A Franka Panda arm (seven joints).
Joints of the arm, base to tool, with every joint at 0 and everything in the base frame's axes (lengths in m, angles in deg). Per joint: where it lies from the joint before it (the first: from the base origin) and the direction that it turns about. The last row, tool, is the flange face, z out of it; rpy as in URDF.
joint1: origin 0 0 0.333 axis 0 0 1
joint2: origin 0 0 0 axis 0 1 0
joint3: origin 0 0 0.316 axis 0 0 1
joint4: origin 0.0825 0 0 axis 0 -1 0
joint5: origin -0.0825 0 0.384 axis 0 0 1
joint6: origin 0 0 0 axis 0 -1 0
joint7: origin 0.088 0 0 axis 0 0 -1
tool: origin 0 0 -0.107 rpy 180 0 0
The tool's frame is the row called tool.
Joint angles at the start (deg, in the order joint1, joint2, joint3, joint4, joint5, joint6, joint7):
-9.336 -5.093 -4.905 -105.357 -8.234 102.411 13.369
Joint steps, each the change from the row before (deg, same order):
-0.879 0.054 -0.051 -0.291 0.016 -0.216 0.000
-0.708 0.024 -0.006 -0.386 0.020 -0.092 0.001
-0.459 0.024 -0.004 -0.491 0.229 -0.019 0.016
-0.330 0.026 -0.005 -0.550 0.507 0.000 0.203
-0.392 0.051 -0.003 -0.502 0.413 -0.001 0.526
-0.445 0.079 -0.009 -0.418 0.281 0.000 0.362
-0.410 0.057 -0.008 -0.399 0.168 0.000 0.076
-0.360 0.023 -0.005 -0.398 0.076 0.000 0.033
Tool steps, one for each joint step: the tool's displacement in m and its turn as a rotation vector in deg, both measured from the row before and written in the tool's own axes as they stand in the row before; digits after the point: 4 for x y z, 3 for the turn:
0.0006 0.0083 0.0044 -0.160 -0.663 0.877
0.0002 0.0062 0.0044 -0.122 -0.580 0.656
-0.0003 0.0035 0.0049 0.089 -0.627 0.452
-0.0007 0.0019 0.0052 0.352 -0.714 0.566
-0.0004 0.0026 0.0051 0.262 -0.678 0.937
0.0001 0.0033 0.0047 0.145 -0.598 0.814
0.0001 0.0032 0.0043 0.051 -0.527 0.475
-0.0001 0.0030 0.0039 -0.023 -0.465 0.365

